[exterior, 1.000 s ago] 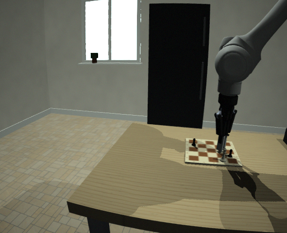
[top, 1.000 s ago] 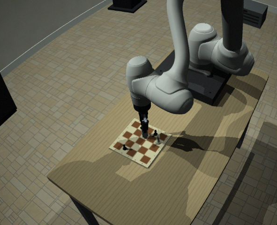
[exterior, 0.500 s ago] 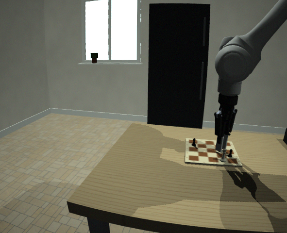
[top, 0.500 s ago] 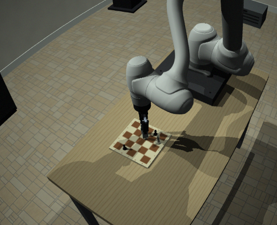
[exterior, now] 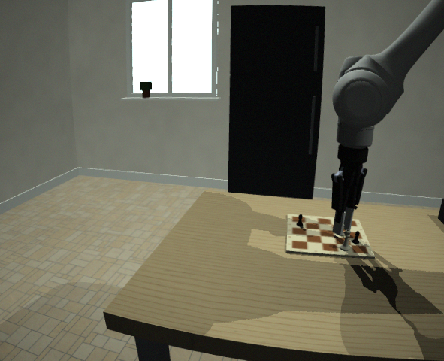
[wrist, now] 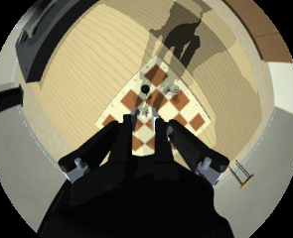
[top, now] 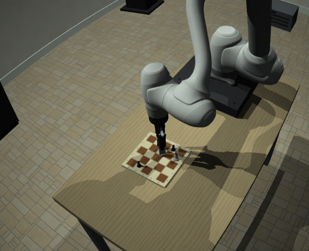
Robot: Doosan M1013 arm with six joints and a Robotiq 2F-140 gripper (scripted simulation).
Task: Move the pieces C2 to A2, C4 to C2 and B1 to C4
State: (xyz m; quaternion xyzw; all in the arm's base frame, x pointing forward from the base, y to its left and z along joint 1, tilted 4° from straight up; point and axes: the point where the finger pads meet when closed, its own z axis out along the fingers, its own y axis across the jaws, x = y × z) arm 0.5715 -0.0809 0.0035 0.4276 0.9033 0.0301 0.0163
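Now: hand 30 mm above the small white piece. Round my hand: tall white piece: 80 mm to the left, 20 mm below, 10 mm ahead; then small chessboard: 40 mm below, 40 mm ahead.
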